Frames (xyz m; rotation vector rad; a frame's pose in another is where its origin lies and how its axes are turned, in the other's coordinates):
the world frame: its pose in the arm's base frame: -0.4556 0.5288 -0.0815 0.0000 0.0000 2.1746
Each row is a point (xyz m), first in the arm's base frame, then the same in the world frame.
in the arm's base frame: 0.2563 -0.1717 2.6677
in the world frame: -0.9808 -0.1883 2.7492
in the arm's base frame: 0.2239 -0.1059 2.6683
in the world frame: -0.9083 -0.1990 2.7498
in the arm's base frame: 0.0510 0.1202 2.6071
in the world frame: -0.6240 -0.1850 2.6886
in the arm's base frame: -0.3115 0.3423 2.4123
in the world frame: -0.2353 -0.0127 2.4938
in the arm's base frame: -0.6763 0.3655 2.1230
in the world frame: -0.0091 0.2744 2.2045
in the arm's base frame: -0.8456 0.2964 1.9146
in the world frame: 0.0301 0.4530 1.9961
